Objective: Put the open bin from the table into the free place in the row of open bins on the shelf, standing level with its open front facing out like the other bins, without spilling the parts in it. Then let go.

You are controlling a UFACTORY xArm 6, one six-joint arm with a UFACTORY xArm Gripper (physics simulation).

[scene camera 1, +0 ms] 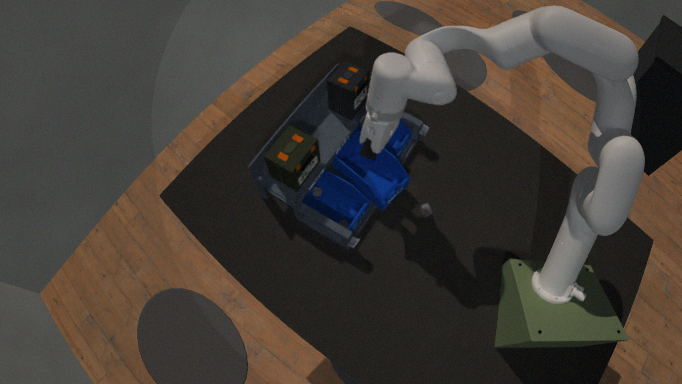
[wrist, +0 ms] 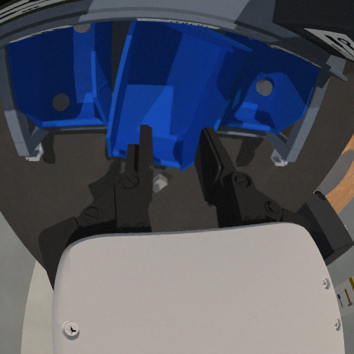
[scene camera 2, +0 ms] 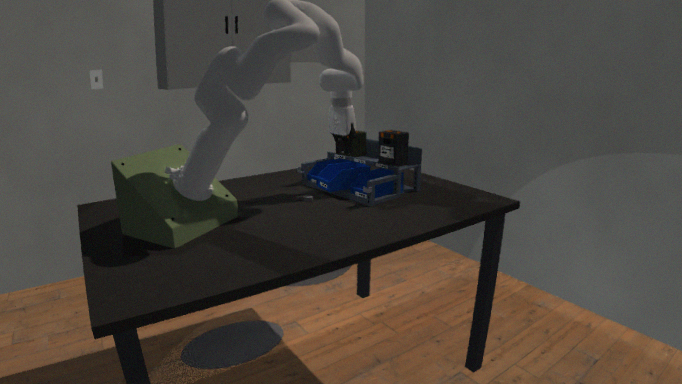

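Seen in the pictures: gripper, between the fingertips: (scene camera 1: 373, 150) (scene camera 2: 343, 152); arm's base, origin of its link: (scene camera 1: 552, 286) (scene camera 2: 192, 185).
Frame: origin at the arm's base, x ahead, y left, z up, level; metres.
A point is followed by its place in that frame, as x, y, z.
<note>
The middle blue open bin (scene camera 1: 384, 184) {0.519, 0.031, -0.092} (scene camera 2: 330, 175) {0.534, 0.084, -0.063} (wrist: 150, 100) sits in the row on the grey shelf (scene camera 1: 325, 227) {0.538, 0.225, -0.041} (wrist: 15, 125), turned askew. Its open front sticks out past the neighbouring blue bins (scene camera 1: 336, 196) {0.593, 0.129, -0.109} (wrist: 280, 107), and in the wrist view it leans across the right one. Whether its base rests level is hidden. No loose parts can be made out in it. My gripper (scene camera 1: 371, 150) {0.562, 0.034, 0.029} (scene camera 2: 344, 149) {0.562, 0.034, 0.029} (wrist: 174, 143) is partly open, with nothing between its fingers, above the middle bin; the bin's side walls are not between them.
A green-black case (scene camera 1: 292, 160) {0.657, 0.190, 0.079} and a black case (scene camera 1: 345, 95) {0.693, -0.020, 0.077} (scene camera 2: 393, 148) {0.688, -0.094, 0.052} stand on the shelf's upper deck behind the bins. A small pale block (scene camera 1: 425, 209) {0.398, 0.010, -0.103} (scene camera 2: 306, 198) {0.387, 0.001, -0.106} (wrist: 160, 183) lies on the dark table (scene camera 1: 425, 320) {0.212, 0.231, -0.118} (scene camera 2: 310, 225) {0.289, -0.205, -0.118} before the row.
</note>
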